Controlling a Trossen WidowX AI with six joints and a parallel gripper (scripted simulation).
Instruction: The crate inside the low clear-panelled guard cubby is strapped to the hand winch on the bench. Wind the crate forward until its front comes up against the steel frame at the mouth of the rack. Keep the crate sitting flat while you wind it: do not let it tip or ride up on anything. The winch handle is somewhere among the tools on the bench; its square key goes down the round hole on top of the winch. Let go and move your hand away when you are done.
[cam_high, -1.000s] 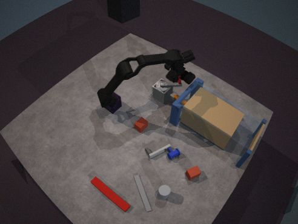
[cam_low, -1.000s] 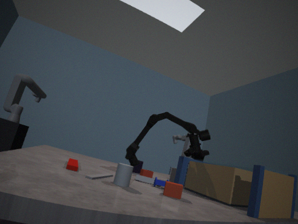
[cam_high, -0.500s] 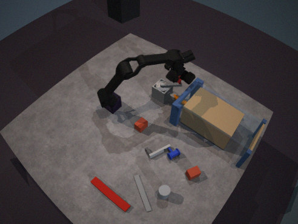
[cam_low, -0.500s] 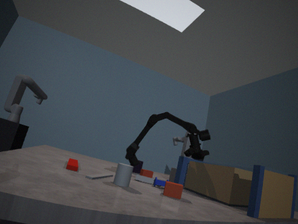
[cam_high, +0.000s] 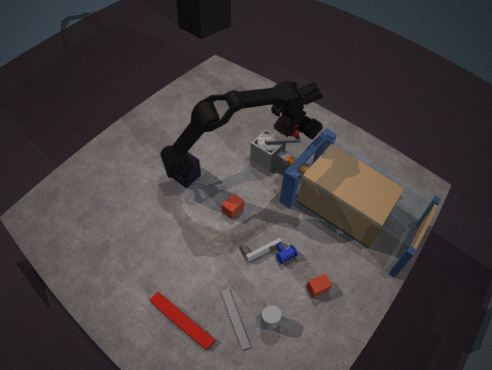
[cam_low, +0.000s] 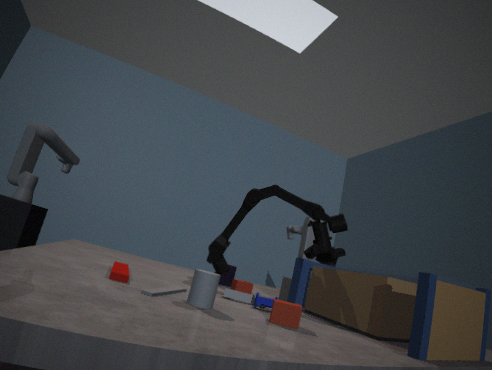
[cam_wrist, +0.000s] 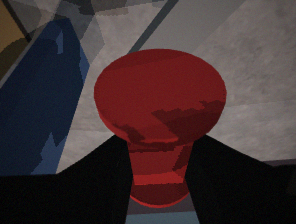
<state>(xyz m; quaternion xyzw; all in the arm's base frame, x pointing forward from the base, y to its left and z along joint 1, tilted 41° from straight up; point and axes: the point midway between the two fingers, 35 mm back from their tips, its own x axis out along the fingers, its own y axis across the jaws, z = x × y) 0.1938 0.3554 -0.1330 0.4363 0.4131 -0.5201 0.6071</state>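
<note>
Right now my gripper tip is 2 cm past the winch handle with red knob, 5 cm to the left of it and 3 cm above it. Round my gripper tip: blue t-shaped piece: 25 cm ahead, 34 cm to the right, 12 cm below; then grey strip: 31 cm ahead, 60 cm to the right, 13 cm below; then grey winch: 8 cm behind, 11 cm to the right, 10 cm below.
</note>
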